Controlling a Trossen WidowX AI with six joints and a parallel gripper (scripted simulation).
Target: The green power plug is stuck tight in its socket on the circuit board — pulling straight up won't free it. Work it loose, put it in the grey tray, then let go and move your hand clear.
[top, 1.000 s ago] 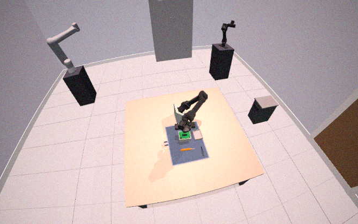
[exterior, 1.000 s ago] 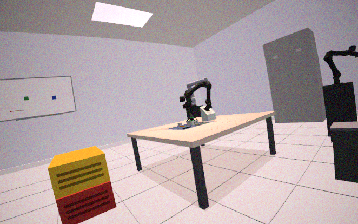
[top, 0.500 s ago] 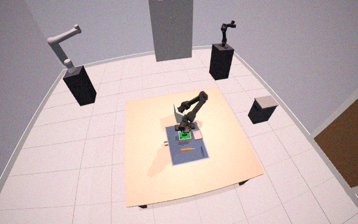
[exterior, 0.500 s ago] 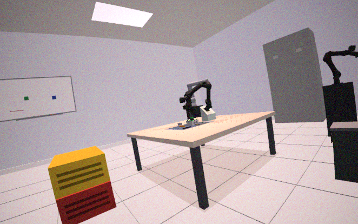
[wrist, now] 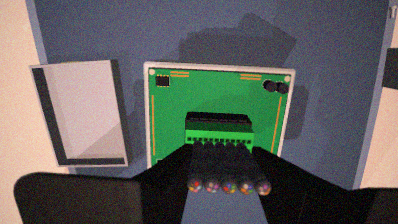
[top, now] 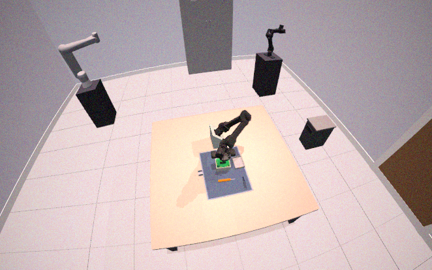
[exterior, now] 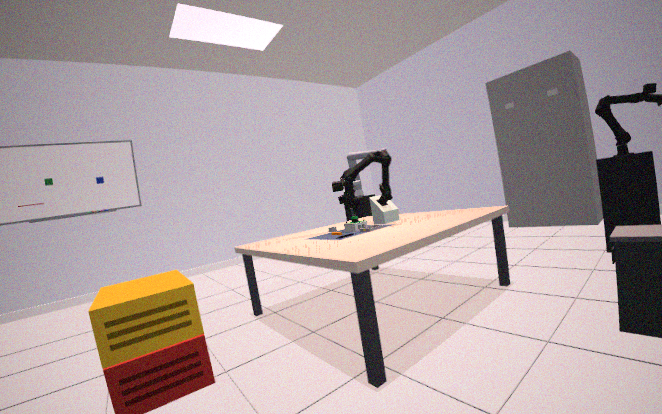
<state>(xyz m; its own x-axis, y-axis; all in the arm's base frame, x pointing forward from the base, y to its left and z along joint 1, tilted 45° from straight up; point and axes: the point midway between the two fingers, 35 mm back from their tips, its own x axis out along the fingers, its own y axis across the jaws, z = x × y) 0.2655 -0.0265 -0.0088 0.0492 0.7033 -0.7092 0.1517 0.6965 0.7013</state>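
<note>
Right now my gripper tip is 2 cm above the green power plug. The rest, counted from my gripper tip: blue mat (11 cm below, 5 cm ahead).
</note>
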